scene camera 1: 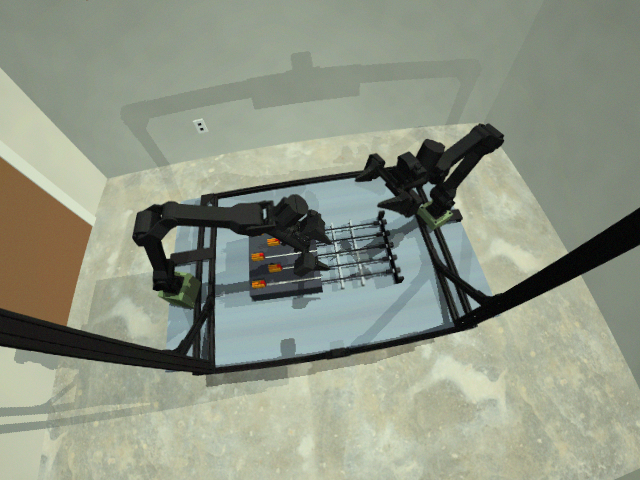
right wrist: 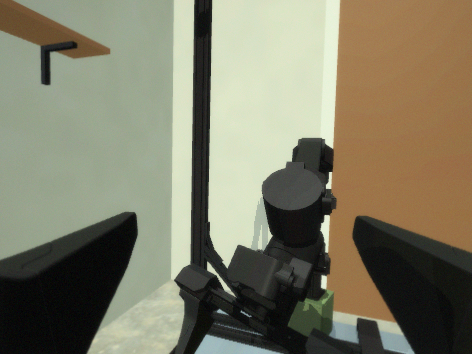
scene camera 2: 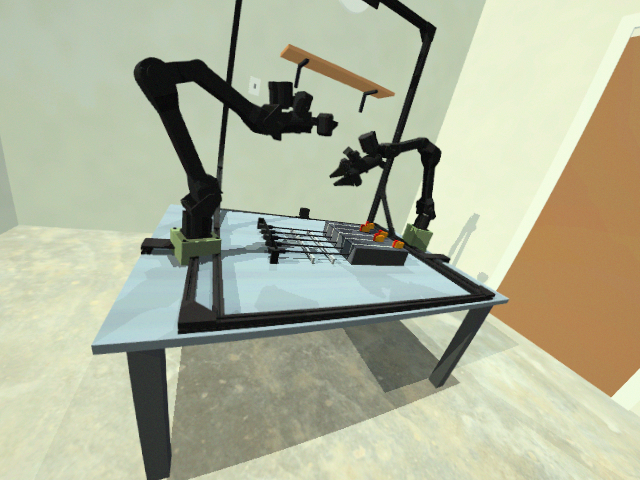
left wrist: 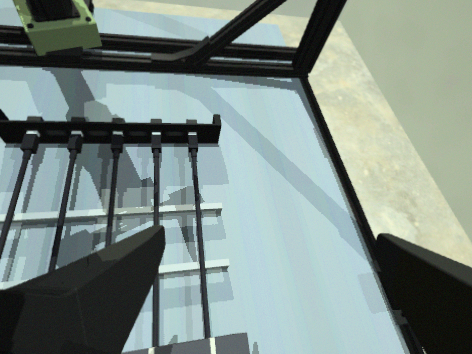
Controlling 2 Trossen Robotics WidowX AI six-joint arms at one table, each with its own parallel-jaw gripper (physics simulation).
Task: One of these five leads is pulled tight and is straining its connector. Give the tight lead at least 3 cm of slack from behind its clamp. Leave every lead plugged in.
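Seen in the pictures: left gripper, fingertip midpoint: (scene camera 1: 330, 256) (scene camera 2: 331, 180) (left wrist: 268, 239); right gripper, fingertip midpoint: (scene camera 1: 366, 192) (right wrist: 247, 224); left arm's base, link origin: (scene camera 1: 173, 284) (right wrist: 309, 292) (scene camera 2: 420, 227); right arm's base, link origin: (scene camera 1: 436, 210) (scene camera 2: 196, 233) (left wrist: 53, 8).
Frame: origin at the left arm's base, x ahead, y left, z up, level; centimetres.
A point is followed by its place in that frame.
Observation:
Five dark leads run from a black connector strip (scene camera 1: 398, 279) {x 77.8, y 14.4, z -7.3 cm} (scene camera 2: 273, 256) {x 71.4, y 42.9, z -8.4 cm} (left wrist: 212, 134) {x 77.3, y 15.1, z -8.6 cm} across two pale rails to a dark grey block (scene camera 1: 286, 295) {x 38.6, y 4.7, z -9.6 cm} (scene camera 2: 377, 256) {x 34.2, y 31.8, z -7.2 cm}. In the left wrist view the rightmost lead (left wrist: 201, 250) {x 59.2, y 13.4, z -8.2 cm} and its neighbour (left wrist: 156, 310) {x 52.2, y 16.9, z -8.3 cm} reach the block; all five plugs sit in the strip. Orange-and-red clamps (scene camera 1: 258, 283) {x 29.9, y 5.4, z -2.1 cm} (scene camera 2: 398, 243) {x 24.9, y 26.8, z -2.3 cm} stand on the block; the arm partly hides this area in scene camera 1. Which lead is tight cannot be told. My left gripper (scene camera 1: 328, 255) {x 54.0, y 11.2, z 13.5 cm} (scene camera 2: 332, 180) {x 54.0, y 11.2, z 13.5 cm} (left wrist: 268, 239) {x 54.0, y 11.2, z 13.5 cm} is open, high above the leads. My right gripper (scene camera 1: 368, 192) {x 61.8, y 19.8, z 32.8 cm} (right wrist: 247, 224) {x 61.8, y 19.8, z 32.8 cm} is open and raised, away from the leads.
The pale rails (scene camera 1: 340, 273) {x 57.0, y 15.1, z -8.8 cm} (left wrist: 215, 207) {x 65.3, y 12.7, z -8.8 cm} cross beneath the leads. A black frame (scene camera 1: 336, 353) {x 58.6, y -13.3, z -5.5 cm} (scene camera 2: 330, 313) {x 57.4, y 64.8, z -9.1 cm} borders the blue table, with uprights at its sides. The left arm's body (right wrist: 295, 210) {x 48.1, y 15.9, z 31.0 cm} stands ahead of the right wrist camera. A wooden shelf (scene camera 2: 336, 69) is on the wall.

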